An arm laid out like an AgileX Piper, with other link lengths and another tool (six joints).
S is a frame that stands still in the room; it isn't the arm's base.
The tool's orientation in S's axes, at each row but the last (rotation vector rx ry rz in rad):
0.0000 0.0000 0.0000
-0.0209 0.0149 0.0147
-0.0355 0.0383 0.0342
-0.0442 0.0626 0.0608
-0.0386 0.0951 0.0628
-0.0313 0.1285 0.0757
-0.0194 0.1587 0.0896
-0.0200 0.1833 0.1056
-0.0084 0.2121 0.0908
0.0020 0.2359 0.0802
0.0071 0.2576 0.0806
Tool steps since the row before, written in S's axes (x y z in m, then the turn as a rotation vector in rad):
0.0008 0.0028 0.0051 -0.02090 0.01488 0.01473
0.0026 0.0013 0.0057 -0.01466 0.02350 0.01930
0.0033 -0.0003 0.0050 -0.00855 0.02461 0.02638
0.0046 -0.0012 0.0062 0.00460 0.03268 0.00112
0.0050 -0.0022 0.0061 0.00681 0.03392 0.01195
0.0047 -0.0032 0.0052 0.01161 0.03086 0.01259
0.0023 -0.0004 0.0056 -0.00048 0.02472 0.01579
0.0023 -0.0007 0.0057 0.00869 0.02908 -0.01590
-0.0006 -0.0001 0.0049 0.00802 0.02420 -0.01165
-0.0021 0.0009 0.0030 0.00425 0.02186 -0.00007
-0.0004 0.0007 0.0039 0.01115 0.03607 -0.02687
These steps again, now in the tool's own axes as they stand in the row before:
0.0008 0.0028 0.0051 -0.02090 0.01488 0.01473
0.0025 0.0011 0.0058 -0.01461 0.02331 0.01957
0.0031 -0.0006 0.0051 -0.00874 0.02396 0.02691
0.0041 -0.0017 0.0064 0.00645 0.03225 0.00290
0.0042 -0.0027 0.0064 0.00768 0.03296 0.01393
0.0037 -0.0037 0.0056 0.01212 0.02953 0.01506
0.0013 -0.0007 0.0059 -0.00081 0.02447 0.01617
0.0011 -0.0010 0.0060 0.01440 0.02815 -0.01320
-0.0016 0.0000 0.0047 0.01242 0.02336 -0.00927
-0.0027 0.0011 0.0024 0.00588 0.02145 0.00109
-0.0013 0.0008 0.0037 0.02048 0.03461 -0.02302

